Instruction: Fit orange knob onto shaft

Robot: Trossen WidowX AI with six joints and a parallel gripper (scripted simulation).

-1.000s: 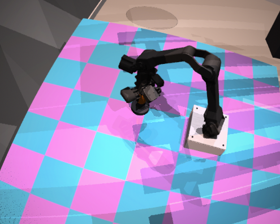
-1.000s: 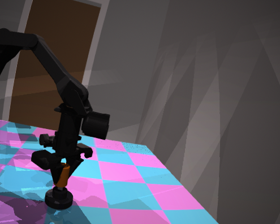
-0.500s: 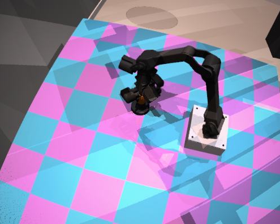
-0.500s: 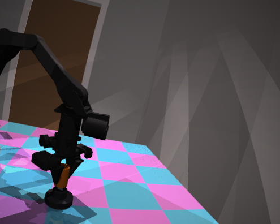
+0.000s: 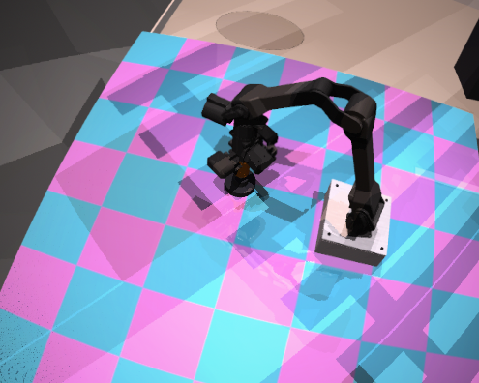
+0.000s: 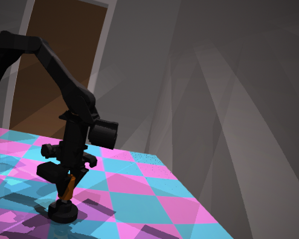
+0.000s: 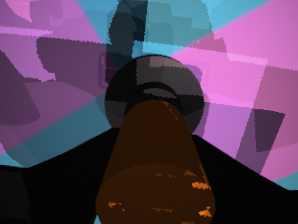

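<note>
The round pedestal lies 4 cm below my gripper tip. Also, from my gripper tip: orange knob: 3 cm above.
</note>
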